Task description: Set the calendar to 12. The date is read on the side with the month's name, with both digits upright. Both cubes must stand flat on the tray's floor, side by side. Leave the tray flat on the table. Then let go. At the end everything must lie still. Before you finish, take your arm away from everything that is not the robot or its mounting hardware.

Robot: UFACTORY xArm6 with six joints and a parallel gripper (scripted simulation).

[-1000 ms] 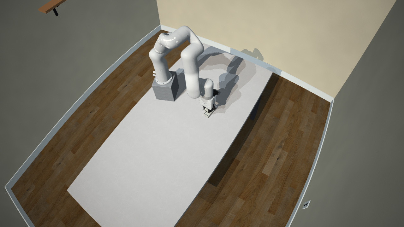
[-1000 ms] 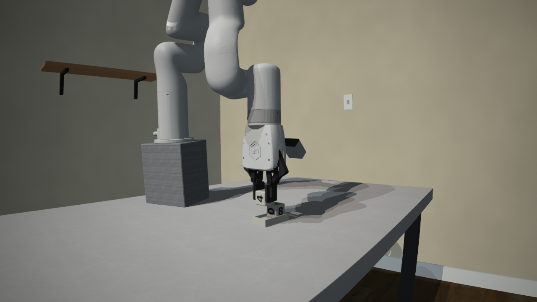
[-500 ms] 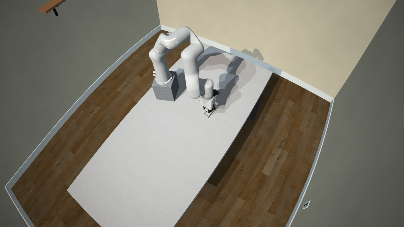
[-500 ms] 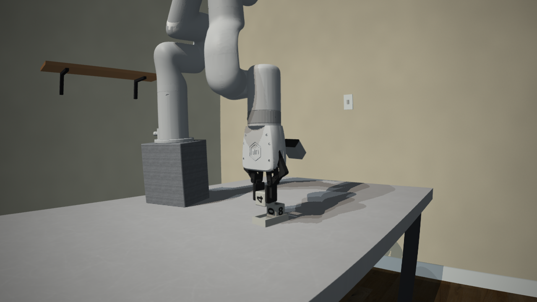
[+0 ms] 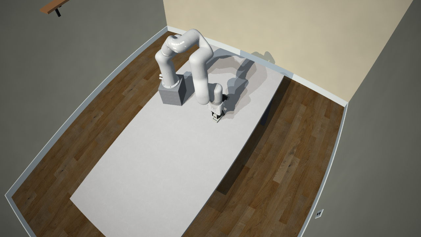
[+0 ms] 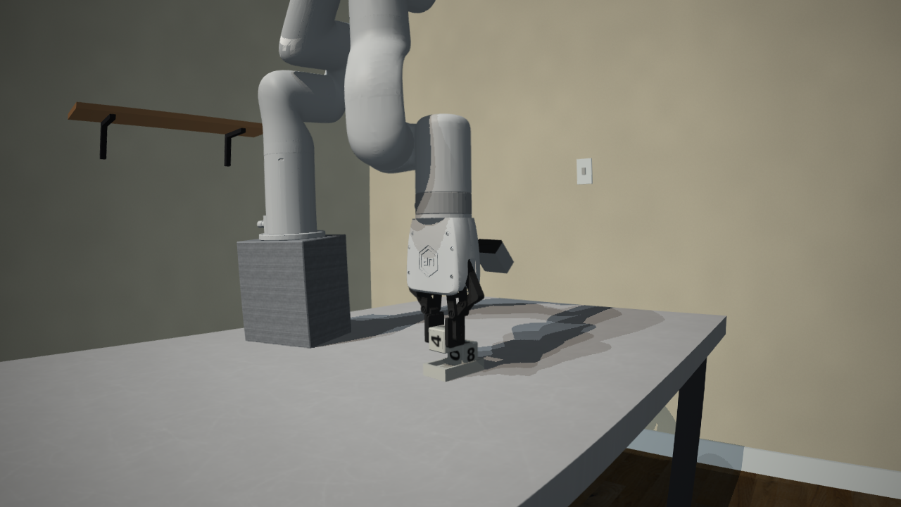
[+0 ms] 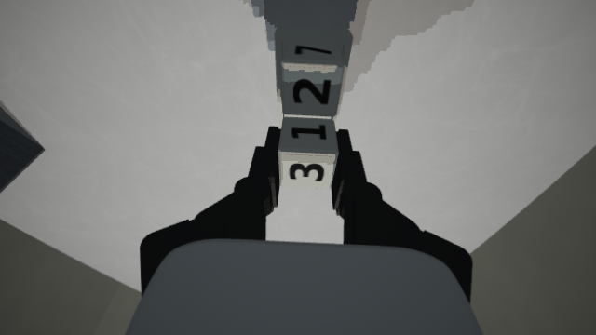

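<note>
The calendar tray is 6 cm below my hand and 2 cm to the left of it.
</note>
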